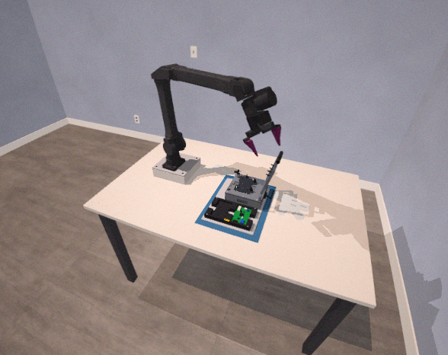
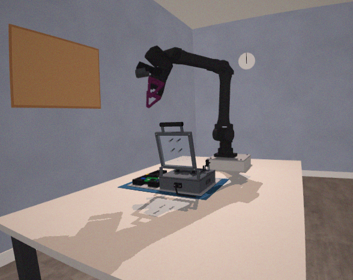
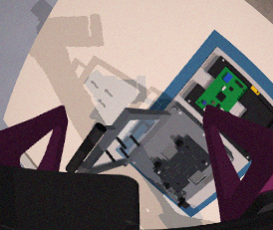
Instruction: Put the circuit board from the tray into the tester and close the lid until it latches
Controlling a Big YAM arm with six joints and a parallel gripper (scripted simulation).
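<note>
Now: hand 60 mm past the green circuit board, 50 mm to the left of it and 340 mm above it. Also, from my hand: clear lid (10 mm ahead, 120 mm to the left, 180 mm below); then small latch hook (180 mm behind, 170 mm to the left, 270 mm below).
</note>
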